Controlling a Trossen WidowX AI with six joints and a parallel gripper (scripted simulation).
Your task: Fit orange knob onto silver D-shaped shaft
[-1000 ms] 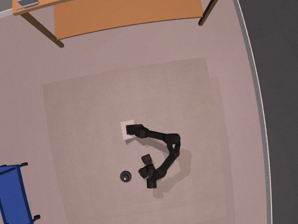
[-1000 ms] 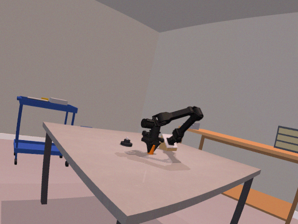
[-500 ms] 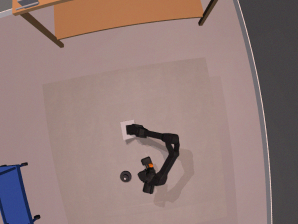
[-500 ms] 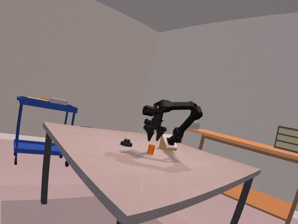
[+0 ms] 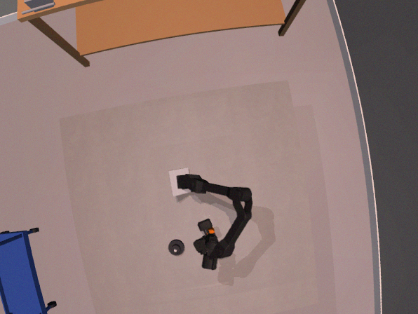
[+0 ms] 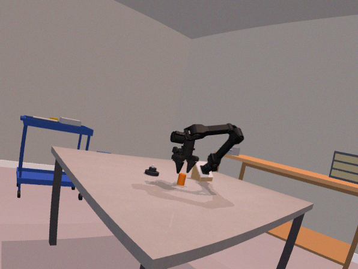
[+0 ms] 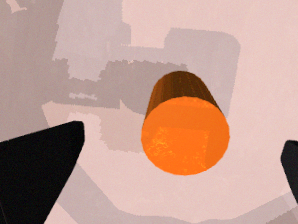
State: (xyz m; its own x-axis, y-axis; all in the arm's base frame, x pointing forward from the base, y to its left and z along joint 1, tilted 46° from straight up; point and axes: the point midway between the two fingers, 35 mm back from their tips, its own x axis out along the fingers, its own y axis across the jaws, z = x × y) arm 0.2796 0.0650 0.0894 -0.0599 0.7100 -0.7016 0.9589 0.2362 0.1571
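The orange knob is 20 mm below my gripper tip. The rest, counted from my gripper tip: round dark pedestal 70 mm ahead, 190 mm to the right, 30 mm below.
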